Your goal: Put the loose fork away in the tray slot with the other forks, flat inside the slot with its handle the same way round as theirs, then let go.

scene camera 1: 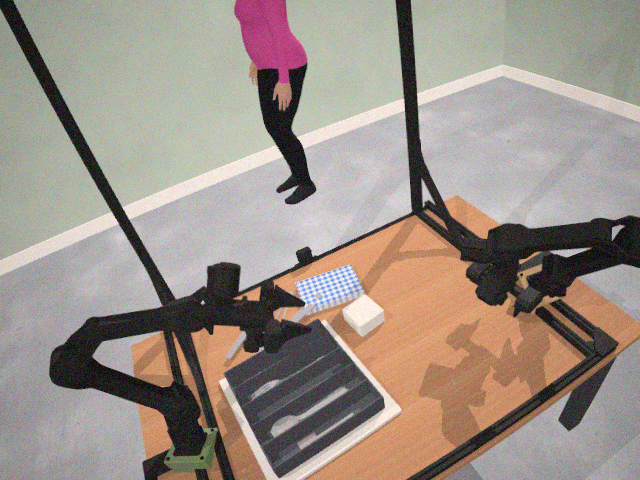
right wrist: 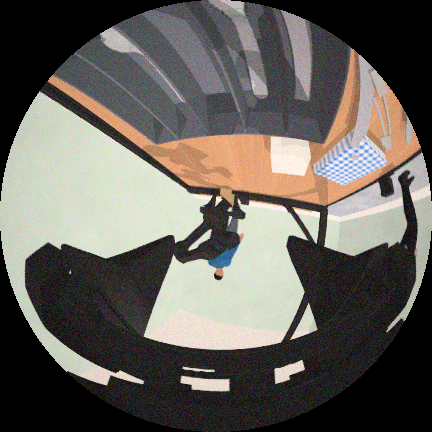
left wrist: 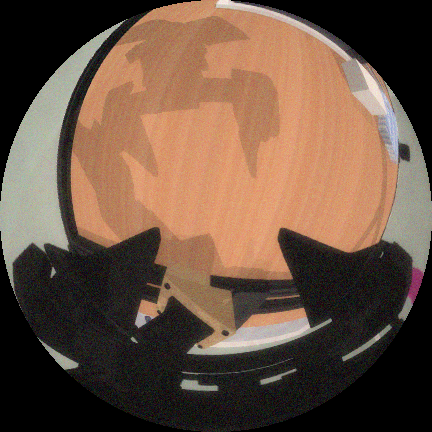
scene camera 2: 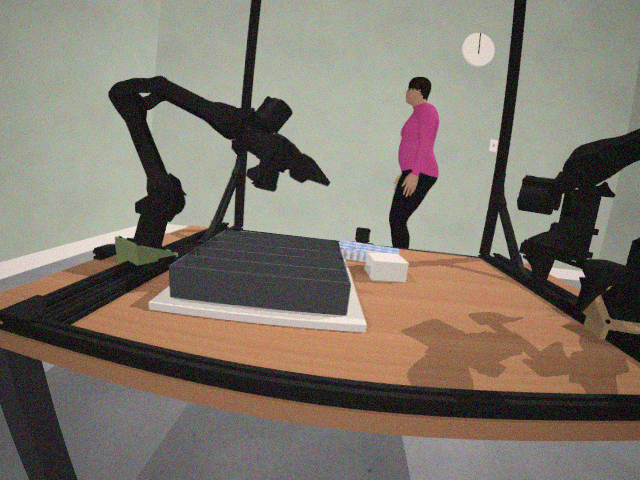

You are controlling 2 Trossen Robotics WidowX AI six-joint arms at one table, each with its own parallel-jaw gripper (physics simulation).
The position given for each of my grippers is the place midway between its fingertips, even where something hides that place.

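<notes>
My left gripper (scene camera 2: 555, 304) is open and holds nothing, and it also appears in scene camera 1 (scene camera 1: 499, 306), in the right wrist view (right wrist: 224, 192) and in the left wrist view (left wrist: 220, 233). It's the same with my right gripper (scene camera 1: 308, 316), open with nothing in it; you'd find that gripper in the right wrist view (right wrist: 232, 241) and in scene camera 2 (scene camera 2: 323, 180) too. On the table there's a white block (scene camera 2: 379, 266), and the block also appears in scene camera 1 (scene camera 1: 363, 315), in the right wrist view (right wrist: 288, 155) and in the left wrist view (left wrist: 358, 87). There's a dark cutlery tray (scene camera 1: 294, 396) as well.
</notes>
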